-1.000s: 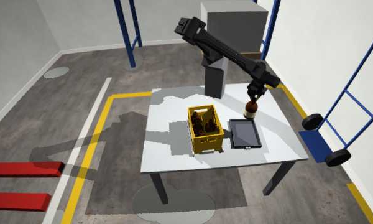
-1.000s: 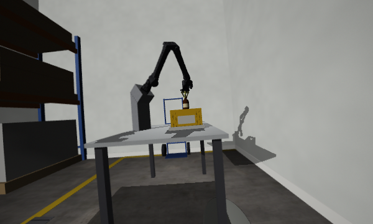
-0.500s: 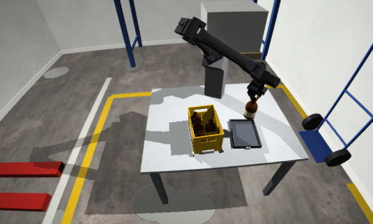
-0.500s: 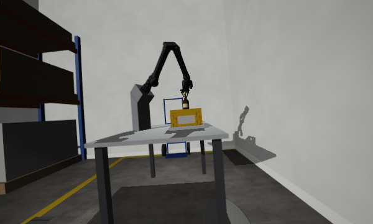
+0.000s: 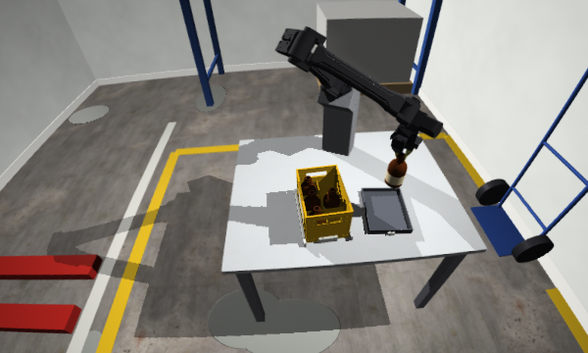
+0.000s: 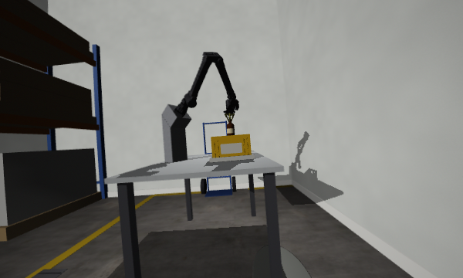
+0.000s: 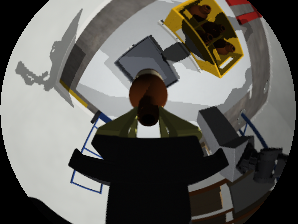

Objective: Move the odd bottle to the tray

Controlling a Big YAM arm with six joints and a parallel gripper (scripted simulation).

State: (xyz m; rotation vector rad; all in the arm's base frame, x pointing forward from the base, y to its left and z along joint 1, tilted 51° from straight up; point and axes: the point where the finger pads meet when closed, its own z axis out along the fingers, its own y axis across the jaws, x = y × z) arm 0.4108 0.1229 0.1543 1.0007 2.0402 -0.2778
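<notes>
Now: the brown bottle 6 cm below my hand. The rest, counted from my hand: dark tray (32 cm below); then crate (13 cm behind, 27 cm to the right, 25 cm below).
</notes>
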